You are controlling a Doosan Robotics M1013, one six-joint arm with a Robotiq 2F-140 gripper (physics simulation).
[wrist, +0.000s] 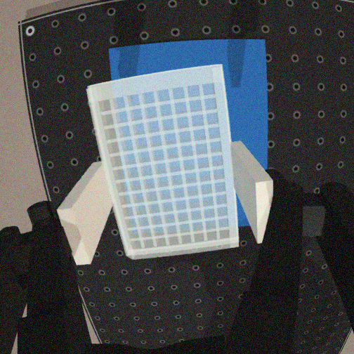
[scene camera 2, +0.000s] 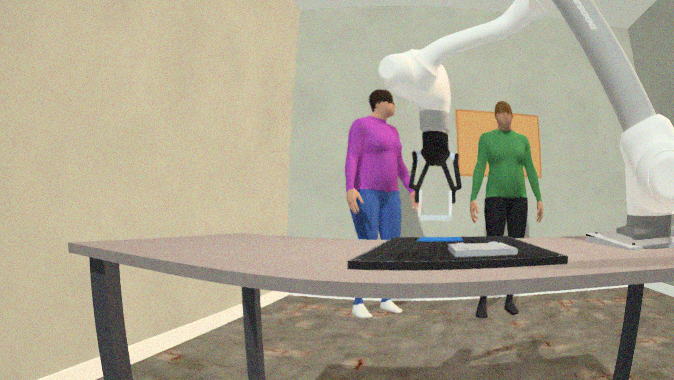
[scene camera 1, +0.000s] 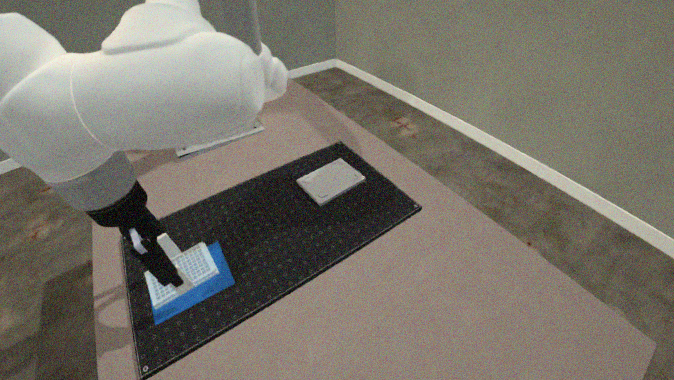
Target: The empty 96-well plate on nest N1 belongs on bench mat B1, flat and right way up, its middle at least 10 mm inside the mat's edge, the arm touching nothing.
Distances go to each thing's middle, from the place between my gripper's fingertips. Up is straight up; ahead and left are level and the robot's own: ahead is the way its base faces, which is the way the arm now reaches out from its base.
Now: the white 96-well plate [scene camera 1: 196, 262] right at my hand. The rest, counted from my hand: blue bench mat B1 [scene camera 1: 223, 280] (20 mm behind, 10 mm to the right, 60 mm below); then grey nest N1 [scene camera 1: 334, 180] (150 mm behind, 410 mm to the left, 60 mm below).
